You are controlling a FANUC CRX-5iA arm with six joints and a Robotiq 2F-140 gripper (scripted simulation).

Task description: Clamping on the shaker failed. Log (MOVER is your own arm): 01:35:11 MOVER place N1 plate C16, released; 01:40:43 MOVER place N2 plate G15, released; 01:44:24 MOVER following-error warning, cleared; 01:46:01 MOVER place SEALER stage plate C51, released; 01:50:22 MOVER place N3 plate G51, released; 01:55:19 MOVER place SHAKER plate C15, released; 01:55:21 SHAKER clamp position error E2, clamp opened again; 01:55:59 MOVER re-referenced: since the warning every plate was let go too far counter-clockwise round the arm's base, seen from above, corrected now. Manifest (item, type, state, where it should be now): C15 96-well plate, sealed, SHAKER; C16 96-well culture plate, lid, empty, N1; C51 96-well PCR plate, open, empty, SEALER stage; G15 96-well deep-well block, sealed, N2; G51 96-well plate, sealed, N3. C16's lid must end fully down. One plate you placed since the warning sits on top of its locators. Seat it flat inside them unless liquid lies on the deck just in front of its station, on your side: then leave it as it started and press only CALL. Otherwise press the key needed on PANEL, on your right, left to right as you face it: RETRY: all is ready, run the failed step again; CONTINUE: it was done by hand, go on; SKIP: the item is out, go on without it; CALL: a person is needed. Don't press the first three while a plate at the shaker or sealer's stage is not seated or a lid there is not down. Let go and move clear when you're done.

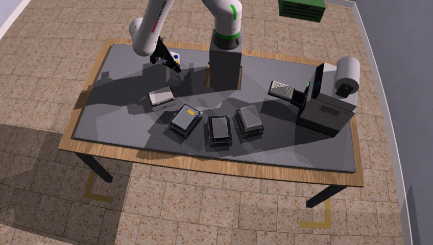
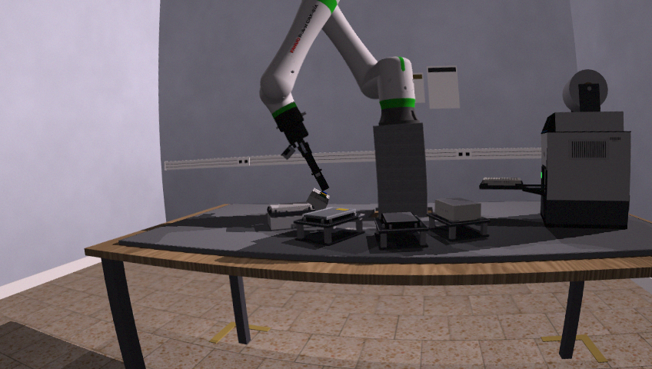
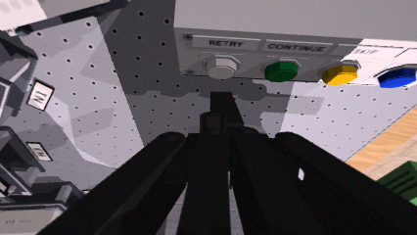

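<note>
Right now my hand is 60 mm above the white retry key. From my hand the other things lie so: yellow skip key 100 mm behind, 60 mm below; green continue key 60 mm below, 50 mm behind; blue call key 150 mm behind, 60 mm below.
</note>
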